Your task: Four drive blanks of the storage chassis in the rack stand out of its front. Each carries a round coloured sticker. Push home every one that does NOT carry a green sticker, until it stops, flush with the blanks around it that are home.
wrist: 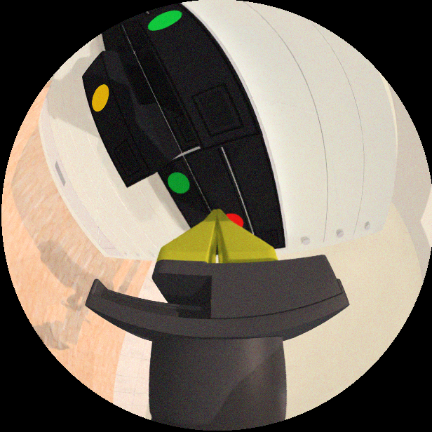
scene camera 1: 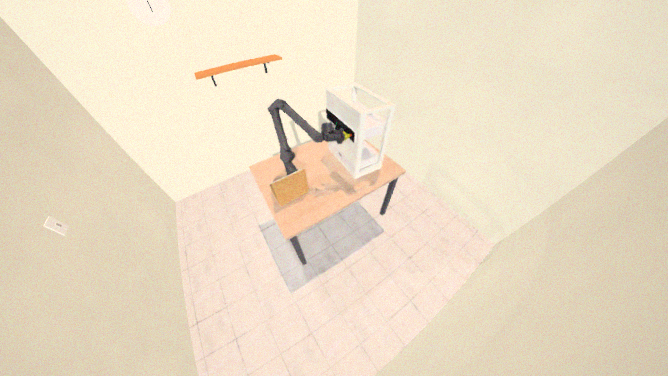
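Pixels of known places: gripper, fingertip midpoint: [scene camera 1: 350,135]; arm's base, link origin: [scene camera 1: 292,173].
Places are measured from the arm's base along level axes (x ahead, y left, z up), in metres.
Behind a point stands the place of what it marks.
The storage chassis [scene camera 1: 332,119] {z 0.223, x 0.466, y 0.191 m} [wrist: 267,200] has black drive blanks in the white rack [scene camera 1: 359,150] {z 0.125, x 0.493, y -0.162 m} [wrist: 300,125]. In the wrist view, a blank [wrist: 112,130] with an orange-yellow sticker [wrist: 100,97] stands well out at the left. An upper blank [wrist: 220,110] carries a green sticker [wrist: 165,20]; another green sticker [wrist: 178,182] is on a lower-left blank [wrist: 192,200]. A red sticker [wrist: 235,220] on the blank [wrist: 215,180] beside it is partly hidden by the fingertips. How far the red-sticker blank stands out is unclear. My gripper [scene camera 1: 351,135] {z 0.219, x 0.462, y -0.076 m} [wrist: 216,215] is shut and empty, its yellow tips at this blank's face; contact is unclear.
The rack stands on the wooden table [scene camera 1: 320,210] {z -0.186, x 0.073, y -0.292 m}. A tan board [scene camera 1: 291,188] {z -0.054, x -0.056, y -0.090 m} stands upright near the arm's base. An orange wall shelf [scene camera 1: 239,66] is behind, and a grey mat [scene camera 1: 330,247] lies on the floor below the table.
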